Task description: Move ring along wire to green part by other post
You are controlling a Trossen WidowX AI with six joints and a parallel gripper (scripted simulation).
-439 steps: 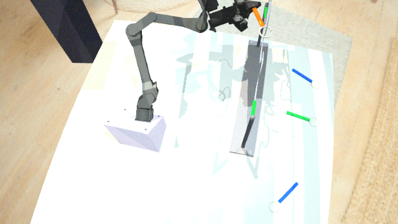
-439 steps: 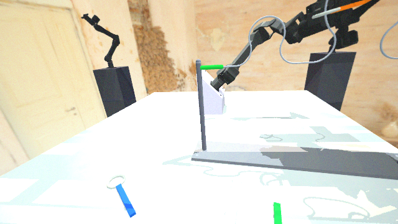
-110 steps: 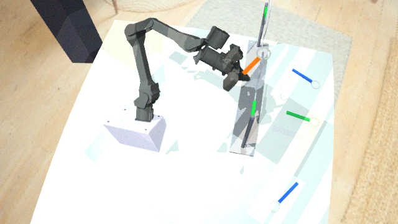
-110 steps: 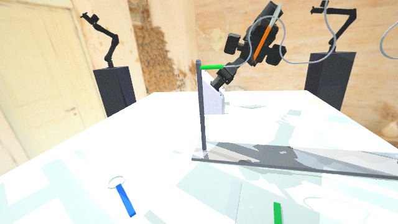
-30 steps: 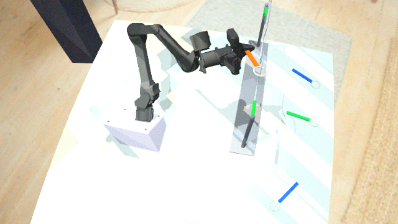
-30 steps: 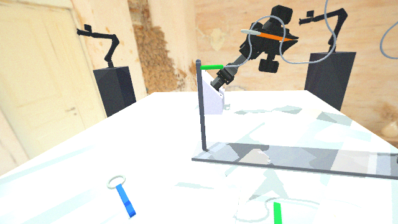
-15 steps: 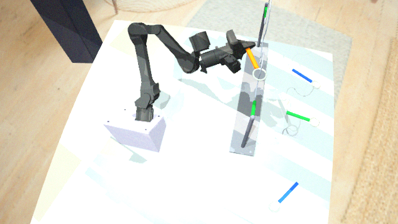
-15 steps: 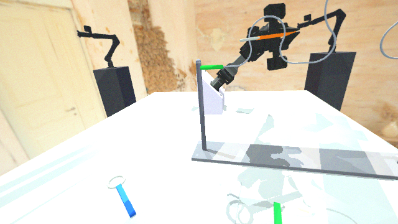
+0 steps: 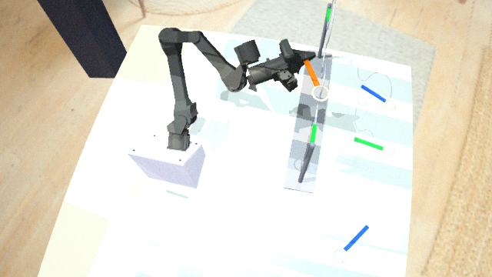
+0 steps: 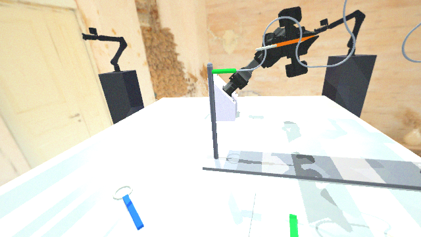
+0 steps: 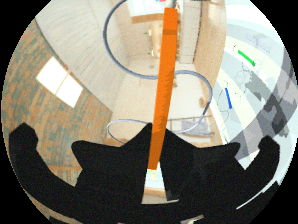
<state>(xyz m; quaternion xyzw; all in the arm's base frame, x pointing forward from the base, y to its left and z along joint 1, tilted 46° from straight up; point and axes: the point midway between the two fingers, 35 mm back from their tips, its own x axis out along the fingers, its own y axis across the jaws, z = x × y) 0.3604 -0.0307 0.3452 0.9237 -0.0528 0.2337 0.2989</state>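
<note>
My gripper tip is now 90 mm to the left of the orange-handled ring and 20 mm above it.
</note>
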